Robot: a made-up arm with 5 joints.
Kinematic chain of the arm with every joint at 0, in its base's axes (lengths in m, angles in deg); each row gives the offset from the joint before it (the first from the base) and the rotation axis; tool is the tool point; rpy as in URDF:
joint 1: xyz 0 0 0.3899 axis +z
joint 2: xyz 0 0 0 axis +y
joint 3: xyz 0.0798 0 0.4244 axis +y
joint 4: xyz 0.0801 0 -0.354 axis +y
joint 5: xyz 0.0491 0 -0.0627 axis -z
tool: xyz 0 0 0 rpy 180 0 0
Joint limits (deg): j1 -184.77..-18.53 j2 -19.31..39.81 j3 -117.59..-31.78 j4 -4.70..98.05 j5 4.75..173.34
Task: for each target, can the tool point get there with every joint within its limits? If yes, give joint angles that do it. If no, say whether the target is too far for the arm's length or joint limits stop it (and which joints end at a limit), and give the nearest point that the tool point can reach.
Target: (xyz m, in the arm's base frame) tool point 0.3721 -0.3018 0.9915
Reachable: yes | joints -39.04 -0.52 -103.19 41.11 62.63
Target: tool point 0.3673 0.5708 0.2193
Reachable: no: joint limits stop it (at a limit: joint 1, joint 2, joint 3) | nearest point 0.2746 -0.0921 0.2718 | short by 0.671 m
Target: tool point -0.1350 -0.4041 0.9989
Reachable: yes | joints -108.47 -6.71 -99.78 53.92 122.30
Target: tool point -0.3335 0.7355 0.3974
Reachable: no: joint limits stop it (at a limit: joint 1) | nearest point -0.3921 0.0327 0.3974 | short by 0.705 m
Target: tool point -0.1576 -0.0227 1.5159
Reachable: no: too far | nearest point -0.1255 -0.0181 1.2092 | short by 0.308 m
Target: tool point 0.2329 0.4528 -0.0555
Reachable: no: joint limits stop it (at a limit: joint 1, joint 2, joint 3) | nearest point 0.2970 -0.0995 0.2408 | short by 0.630 m
